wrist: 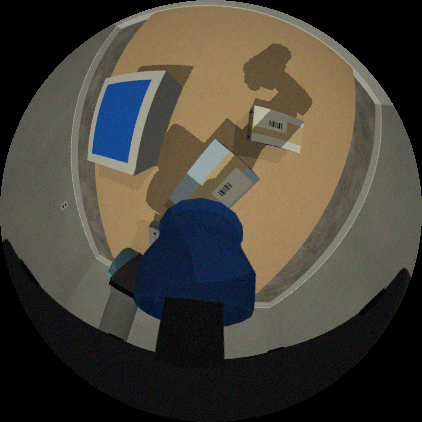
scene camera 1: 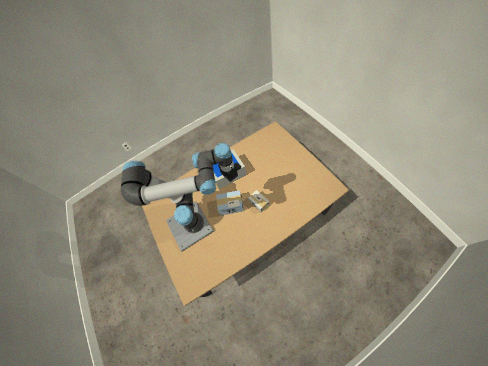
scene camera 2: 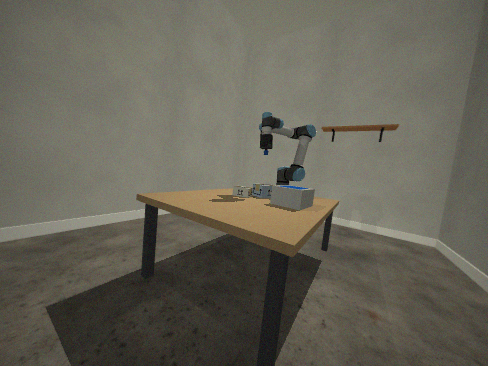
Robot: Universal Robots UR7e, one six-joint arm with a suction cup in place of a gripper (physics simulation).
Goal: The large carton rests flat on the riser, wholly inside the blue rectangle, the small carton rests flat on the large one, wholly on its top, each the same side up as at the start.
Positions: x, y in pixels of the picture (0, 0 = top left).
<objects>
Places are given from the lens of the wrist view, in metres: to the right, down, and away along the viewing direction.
my suction cup point(wrist: 197, 254): 0.00, 0.01, 0.03
small carton point(wrist: 267, 126): 0.12, -0.18, 0.24
large carton point(wrist: 218, 174): 0.02, -0.07, 0.28
The marked spots on the large carton and my suction cup are 0.27 m apart.
</objects>
